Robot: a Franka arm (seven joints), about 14 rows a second.
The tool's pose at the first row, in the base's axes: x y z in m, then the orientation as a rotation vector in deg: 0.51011 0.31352 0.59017 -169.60 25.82 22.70
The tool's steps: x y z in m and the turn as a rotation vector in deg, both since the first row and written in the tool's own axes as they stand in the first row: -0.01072 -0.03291 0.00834 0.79 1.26 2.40; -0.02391 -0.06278 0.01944 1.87 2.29 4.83; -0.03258 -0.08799 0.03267 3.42 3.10 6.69; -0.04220 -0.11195 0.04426 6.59 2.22 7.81; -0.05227 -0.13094 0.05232 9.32 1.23 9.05; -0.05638 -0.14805 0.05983 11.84 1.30 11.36; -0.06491 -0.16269 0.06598 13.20 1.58 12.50; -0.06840 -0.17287 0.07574 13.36 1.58 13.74
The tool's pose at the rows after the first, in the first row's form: 0.50836 0.34900 0.58774 -168.95 29.59 20.84; 0.50274 0.38270 0.58309 -167.84 33.37 19.22; 0.49935 0.41109 0.57480 -166.23 36.23 17.72; 0.49509 0.43828 0.56824 -162.67 37.76 18.08; 0.48973 0.46034 0.56479 -159.47 39.39 18.72; 0.48941 0.47888 0.56008 -156.51 42.60 18.01; 0.48458 0.49608 0.55769 -154.98 44.16 17.29; 0.48217 0.50823 0.55010 -154.50 45.88 17.33
